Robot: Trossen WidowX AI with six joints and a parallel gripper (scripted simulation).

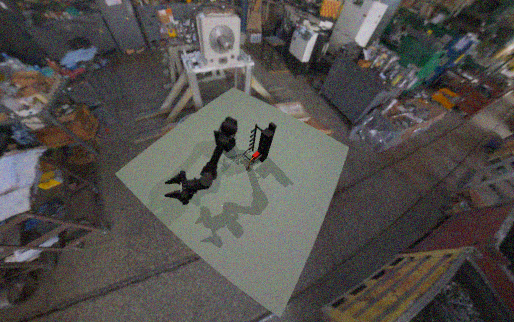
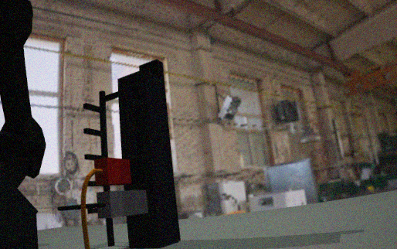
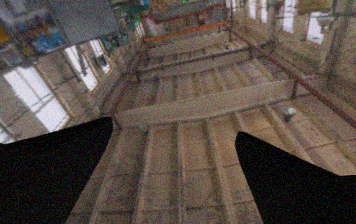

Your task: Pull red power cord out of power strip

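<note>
My gripper tip is now 49 cm to the right of the red plug, 26 cm short of it and 11 cm above it.
</note>
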